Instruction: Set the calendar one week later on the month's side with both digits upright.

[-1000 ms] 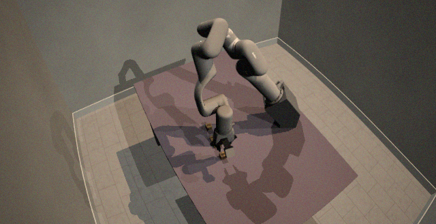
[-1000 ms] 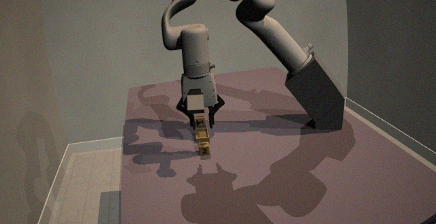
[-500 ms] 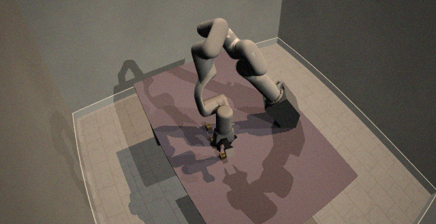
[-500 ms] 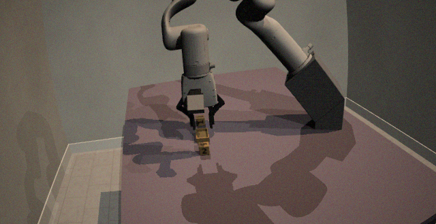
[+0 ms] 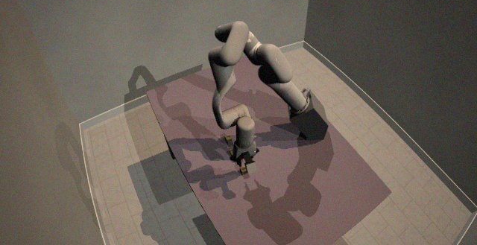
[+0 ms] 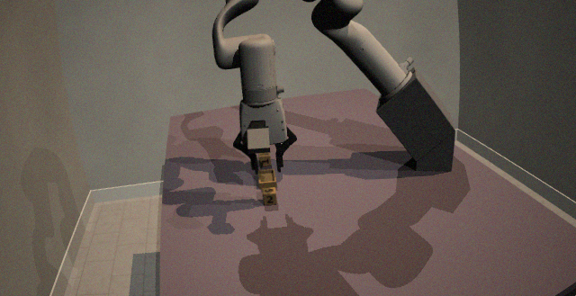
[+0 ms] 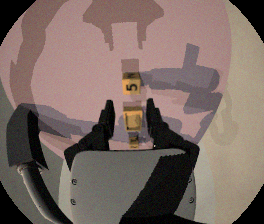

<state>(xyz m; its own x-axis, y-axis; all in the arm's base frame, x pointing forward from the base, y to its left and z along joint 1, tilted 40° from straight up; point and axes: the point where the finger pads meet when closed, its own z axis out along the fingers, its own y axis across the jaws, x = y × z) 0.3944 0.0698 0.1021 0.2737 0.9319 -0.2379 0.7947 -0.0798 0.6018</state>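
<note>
Right now the yellow digit cube is 90 mm below my hand. From my hand the other things lie so: tray 100 mm to the right, 90 mm below, 30 mm behind.
</note>
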